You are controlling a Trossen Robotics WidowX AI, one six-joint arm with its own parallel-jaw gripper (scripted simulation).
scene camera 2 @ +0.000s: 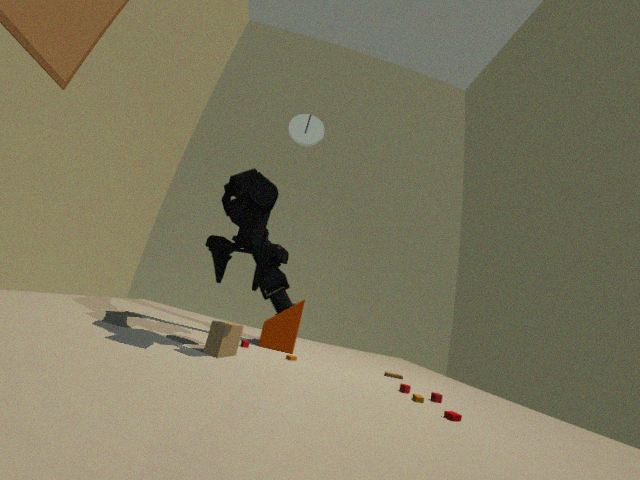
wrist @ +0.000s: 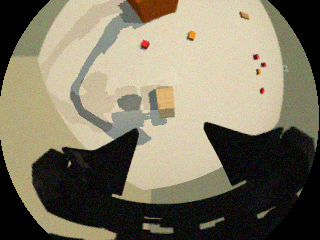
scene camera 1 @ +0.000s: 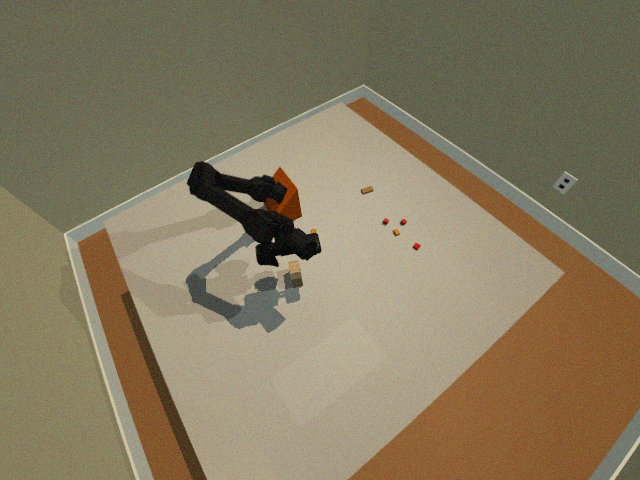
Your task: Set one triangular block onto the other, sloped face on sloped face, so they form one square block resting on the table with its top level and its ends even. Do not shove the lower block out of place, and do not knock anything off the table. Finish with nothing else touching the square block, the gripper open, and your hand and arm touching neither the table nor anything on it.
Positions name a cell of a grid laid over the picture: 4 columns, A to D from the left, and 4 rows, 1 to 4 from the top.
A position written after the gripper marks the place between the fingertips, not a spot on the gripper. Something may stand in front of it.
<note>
The gripper (scene camera 2: B3) is open, holding nothing. Further things: a tan triangular block (scene camera 2: B3).
The gripper shows as well in the wrist view (wrist: C3).
</note>
